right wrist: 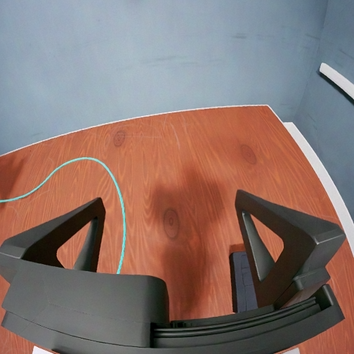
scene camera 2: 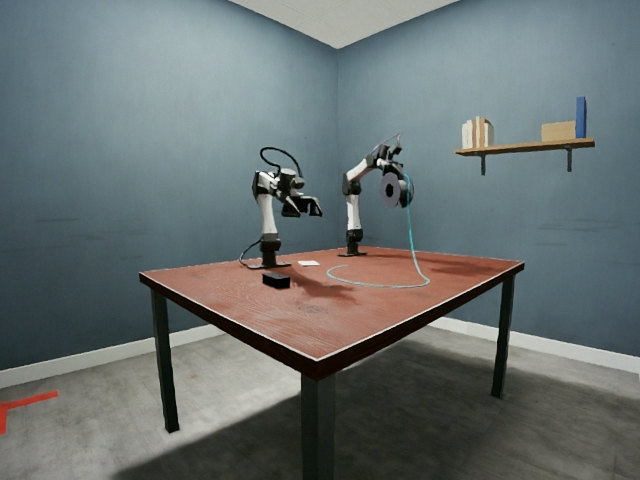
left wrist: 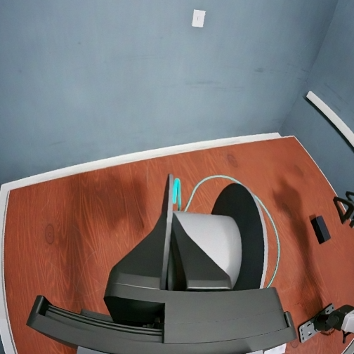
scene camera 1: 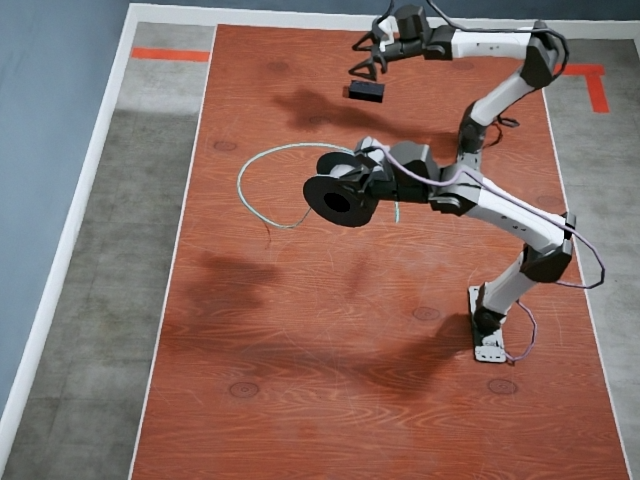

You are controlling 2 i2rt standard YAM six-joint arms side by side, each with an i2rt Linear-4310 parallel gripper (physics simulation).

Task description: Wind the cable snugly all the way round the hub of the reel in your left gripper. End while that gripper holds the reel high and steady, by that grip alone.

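Frame: origin at the left arm's base, x ahead, y left, z up, level; metres.
Seen in the pictures: left gripper, fingertip midpoint: (scene camera 2: 403, 176) (scene camera 1: 333, 182); right gripper, fingertip midpoint: (scene camera 2: 311, 215) (scene camera 1: 350, 60); left arm's base, origin of the base link: (scene camera 2: 352, 255) (scene camera 1: 485, 323); right arm's base, origin of the base link: (scene camera 2: 269, 266) (scene camera 1: 469, 147).
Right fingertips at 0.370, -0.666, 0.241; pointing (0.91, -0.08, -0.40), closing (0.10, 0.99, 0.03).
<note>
Offsets run from my right fingertips to a thing's top centre, as dx, dy, dz. Level surfaces: height alone.
My left gripper (scene camera 1: 353, 183) (left wrist: 167, 218) is shut on one flange of the black reel @(+0.015, +0.514, +0.191) (scene camera 1: 356, 211) (scene camera 2: 384, 192) (left wrist: 251, 225), holding it high above the table, flanges upright. The reel's pale hub @(+0.015, +0.514, +0.155) (scene camera 1: 341, 170) (left wrist: 215, 240) looks bare where it shows; its underside is hidden. The thin teal cable (scene camera 1: 239, 180) (scene camera 2: 412, 232) (left wrist: 278, 240) (right wrist: 124, 220) hangs from the reel and curves across the table in a wide open loop. A short folded piece of it shows beside the held flange in the left wrist view. My right gripper (scene camera 1: 351, 59) (scene camera 2: 305, 212) (right wrist: 168, 201) is open and empty above the table, away from the cable.
A small black block @(-0.067, -0.109, -0.206) (scene camera 1: 366, 91) (scene camera 2: 276, 280) (left wrist: 320, 230) (right wrist: 243, 285) lies on the table @(dz -0.241) (scene camera 1: 310, 423) (scene camera 2: 248, 310) below the right gripper. A flat white piece @(-0.315, +0.272, -0.235) (scene camera 2: 308, 263) lies between the arm bases in scene camera 2. A wall shelf (scene camera 2: 527, 148) holds books.
</note>
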